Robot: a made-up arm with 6 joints.
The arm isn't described. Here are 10 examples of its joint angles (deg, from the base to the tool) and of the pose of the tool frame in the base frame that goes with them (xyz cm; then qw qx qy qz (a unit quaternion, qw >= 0)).
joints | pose
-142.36 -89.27 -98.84 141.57 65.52 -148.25 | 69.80 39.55 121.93 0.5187 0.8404 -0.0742 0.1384
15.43 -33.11 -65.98 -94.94 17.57 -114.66 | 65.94 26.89 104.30 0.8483 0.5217 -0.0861 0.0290
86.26 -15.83 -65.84 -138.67 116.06 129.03 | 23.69 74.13 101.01 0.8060 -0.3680 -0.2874 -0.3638
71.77 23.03 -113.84 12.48 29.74 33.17 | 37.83 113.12 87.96 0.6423 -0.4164 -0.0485 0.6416
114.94 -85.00 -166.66 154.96 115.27 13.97 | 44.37 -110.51 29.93 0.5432 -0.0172 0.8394 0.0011
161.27 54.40 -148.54 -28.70 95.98 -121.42 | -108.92 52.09 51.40 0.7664 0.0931 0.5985 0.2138
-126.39 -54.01 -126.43 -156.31 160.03 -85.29 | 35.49 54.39 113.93 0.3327 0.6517 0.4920 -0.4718
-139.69 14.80 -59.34 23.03 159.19 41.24 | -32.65 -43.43 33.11 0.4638 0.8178 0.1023 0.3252
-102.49 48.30 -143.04 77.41 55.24 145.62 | -19.89 -129.50 72.27 0.3271 0.8493 -0.3548 -0.2140
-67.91 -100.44 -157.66 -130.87 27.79 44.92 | -44.76 124.88 39.64 0.4003 -0.0426 0.0478 0.9141
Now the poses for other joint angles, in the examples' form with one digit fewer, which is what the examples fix.
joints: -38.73 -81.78 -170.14 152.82 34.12 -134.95
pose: -96.1 83.9 62.6 0.342 0.309 0.748 0.476
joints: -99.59 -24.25 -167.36 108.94 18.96 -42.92
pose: 4.2 37.6 158.1 0.298 -0.766 -0.335 -0.460
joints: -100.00 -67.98 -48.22 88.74 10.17 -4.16
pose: -12.0 -29.3 107.8 0.681 -0.217 -0.096 -0.693
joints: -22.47 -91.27 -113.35 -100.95 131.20 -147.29
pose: -89.8 13.2 85.5 0.141 -0.637 0.661 0.371
